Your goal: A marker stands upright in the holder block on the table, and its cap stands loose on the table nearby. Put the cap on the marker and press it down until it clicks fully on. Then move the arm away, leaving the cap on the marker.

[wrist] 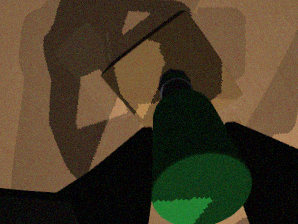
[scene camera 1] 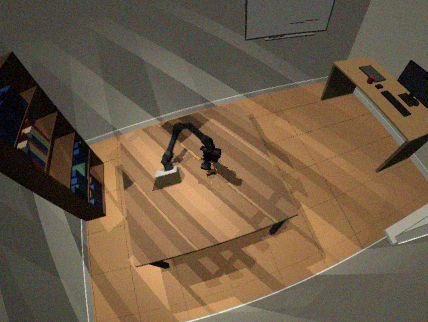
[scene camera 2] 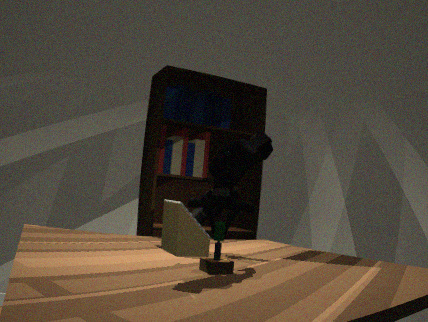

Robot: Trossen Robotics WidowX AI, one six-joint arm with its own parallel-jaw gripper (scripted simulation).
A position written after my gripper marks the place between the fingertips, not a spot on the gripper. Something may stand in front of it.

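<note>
In the wrist view I can see my gripper (wrist: 188,135), and what it carries is a green cap (wrist: 196,165).
</note>
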